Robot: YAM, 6 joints.
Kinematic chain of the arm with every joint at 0, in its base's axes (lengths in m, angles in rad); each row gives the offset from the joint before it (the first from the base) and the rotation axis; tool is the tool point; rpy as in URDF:
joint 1: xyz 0 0 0.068 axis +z
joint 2: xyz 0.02 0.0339 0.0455 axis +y
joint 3: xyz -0.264 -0.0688 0 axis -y
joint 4: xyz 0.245 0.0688 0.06 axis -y
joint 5: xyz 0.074 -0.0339 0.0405 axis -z
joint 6: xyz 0.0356 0 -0.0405 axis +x
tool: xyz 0 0 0 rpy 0 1.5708 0
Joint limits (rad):
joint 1: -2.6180..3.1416
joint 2: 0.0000..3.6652
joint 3: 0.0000..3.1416
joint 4: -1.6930..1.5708
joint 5: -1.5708..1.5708
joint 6: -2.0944..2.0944
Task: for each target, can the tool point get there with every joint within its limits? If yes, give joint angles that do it. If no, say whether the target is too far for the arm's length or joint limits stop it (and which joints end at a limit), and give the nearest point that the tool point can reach.
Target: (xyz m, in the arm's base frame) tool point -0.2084 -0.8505 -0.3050
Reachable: no: too far | nearest point -0.1386 -0.5655 -0.1615 | short by 0.327 m
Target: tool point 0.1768 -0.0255 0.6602
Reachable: yes | joints 0.0451 1.6716 2.3536 1.1643 1.2176 -1.5896
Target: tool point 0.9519 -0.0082 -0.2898
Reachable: no: too far | nearest point 0.5943 -0.0051 -0.1351 | short by 0.390 m
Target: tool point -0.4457 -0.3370 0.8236
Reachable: no: too far | nearest point -0.3177 -0.2402 0.6121 | short by 0.266 m
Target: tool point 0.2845 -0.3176 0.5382
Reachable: yes | joints -0.8167 2.1532 2.8322 -0.6453 0.2865 0.5414
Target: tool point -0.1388 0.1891 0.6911
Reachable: yes | joints 2.1868 1.7420 2.6457 0.0298 -0.1135 -1.2657
